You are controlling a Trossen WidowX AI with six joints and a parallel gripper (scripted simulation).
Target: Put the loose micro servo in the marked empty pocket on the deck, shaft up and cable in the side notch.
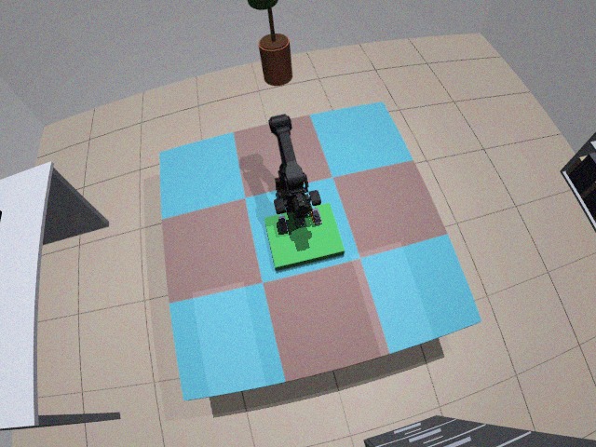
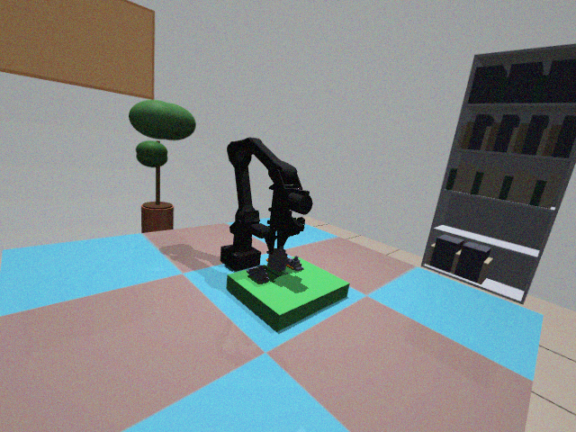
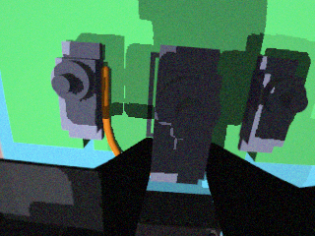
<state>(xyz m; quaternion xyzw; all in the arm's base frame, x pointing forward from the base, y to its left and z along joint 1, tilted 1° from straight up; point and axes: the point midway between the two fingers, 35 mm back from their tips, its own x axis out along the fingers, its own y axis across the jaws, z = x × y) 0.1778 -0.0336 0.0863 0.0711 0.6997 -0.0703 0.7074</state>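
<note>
Now: the green deck 12 cm ahead of my gripper tip, 8 cm below it and 2 cm to the right of it.
</note>
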